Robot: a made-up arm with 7 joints. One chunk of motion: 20 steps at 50 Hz.
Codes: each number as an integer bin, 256 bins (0 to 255) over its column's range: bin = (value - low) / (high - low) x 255, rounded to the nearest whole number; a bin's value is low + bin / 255 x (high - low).
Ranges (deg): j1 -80.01..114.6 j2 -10..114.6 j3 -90.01..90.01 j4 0..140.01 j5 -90.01..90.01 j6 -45.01..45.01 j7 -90.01..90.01
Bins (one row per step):
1: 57 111 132 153 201 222 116
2: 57 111 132 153 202 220 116
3: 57 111 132 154 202 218 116
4: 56 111 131 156 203 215 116
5: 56 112 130 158 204 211 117
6: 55 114 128 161 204 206 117
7: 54 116 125 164 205 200 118
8: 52 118 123 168 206 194 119
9: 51 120 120 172 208 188 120
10: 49 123 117 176 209 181 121
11: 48 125 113 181 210 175 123
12: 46 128 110 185 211 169 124
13: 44 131 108 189 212 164 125
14: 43 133 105 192 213 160 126
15: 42 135 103 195 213 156 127
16: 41 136 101 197 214 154 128
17: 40 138 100 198 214 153 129
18: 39 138 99 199 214 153 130
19: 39 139 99 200 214 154 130
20: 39 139 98 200 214 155 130
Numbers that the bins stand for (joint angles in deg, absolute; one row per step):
1: -36.51 44.24 3.18 84.01 51.89 33.36 -8.12
2: -36.51 44.24 3.18 84.01 52.59 32.65 -8.12
3: -36.51 44.24 3.18 84.56 52.59 31.95 -8.12
4: -37.27 44.24 2.47 85.65 53.30 30.89 -8.12
5: -37.27 44.73 1.76 86.75 54.01 29.48 -7.41
6: -38.04 45.70 0.35 88.40 54.01 27.71 -7.41
7: -38.80 46.68 -1.76 90.05 54.71 25.59 -6.71
8: -40.32 47.66 -3.18 92.24 55.42 23.48 -6.00
9: -41.09 48.64 -5.29 94.44 56.83 21.36 -5.29
10: -42.61 50.10 -7.41 96.63 57.54 18.89 -4.59
11: -43.38 51.08 -10.24 99.38 58.24 16.77 -3.18
12: -44.90 52.54 -12.35 101.58 58.95 14.65 -2.47
13: -46.43 54.01 -13.77 103.77 59.65 12.89 -1.76
14: -47.19 54.99 -15.88 105.42 60.36 11.47 -1.06
15: -47.96 55.96 -17.30 107.07 60.36 10.06 -0.35
16: -48.72 56.45 -18.71 108.16 61.07 9.36 0.35
17: -49.48 57.43 -19.41 108.71 61.07 9.00 1.06
18: -50.25 57.43 -20.12 109.26 61.07 9.00 1.76
19: -50.25 57.92 -20.12 109.81 61.07 9.36 1.76
20: -50.25 57.92 -20.83 109.81 61.07 9.71 1.76

